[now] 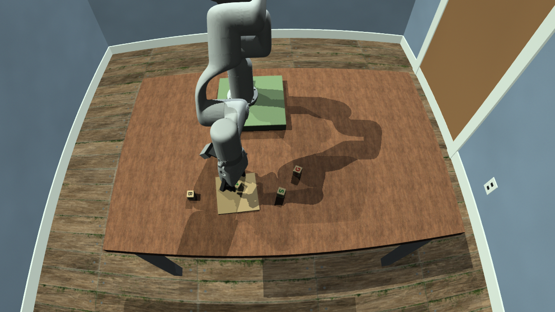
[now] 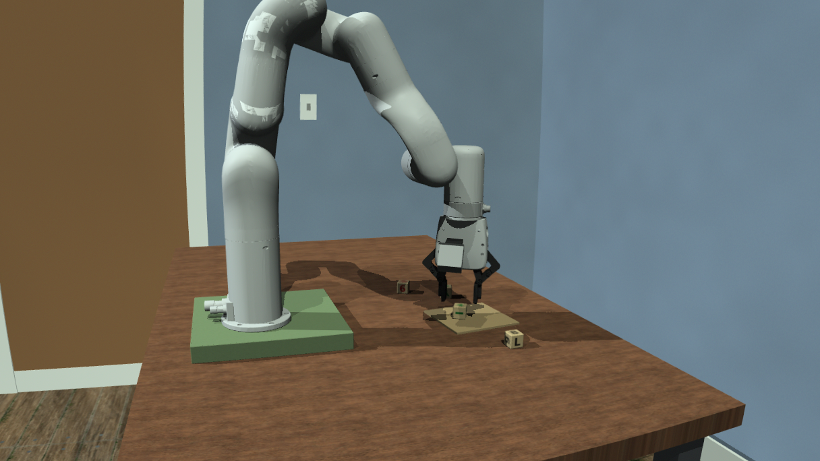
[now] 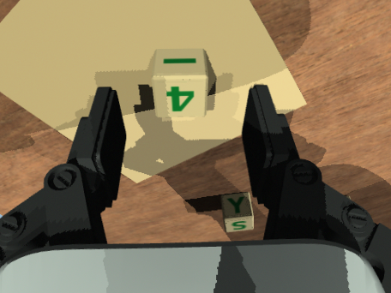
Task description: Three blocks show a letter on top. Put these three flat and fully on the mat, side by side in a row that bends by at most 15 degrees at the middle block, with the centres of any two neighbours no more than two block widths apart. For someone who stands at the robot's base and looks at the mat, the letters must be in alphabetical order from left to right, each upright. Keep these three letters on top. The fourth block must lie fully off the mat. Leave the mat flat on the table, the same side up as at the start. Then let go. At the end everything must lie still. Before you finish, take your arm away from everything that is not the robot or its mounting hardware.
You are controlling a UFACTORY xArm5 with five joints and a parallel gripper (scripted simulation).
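Right now my hand is 4 cm above the cream block. Round my hand: tan mat (5 cm below, 2 cm ahead).
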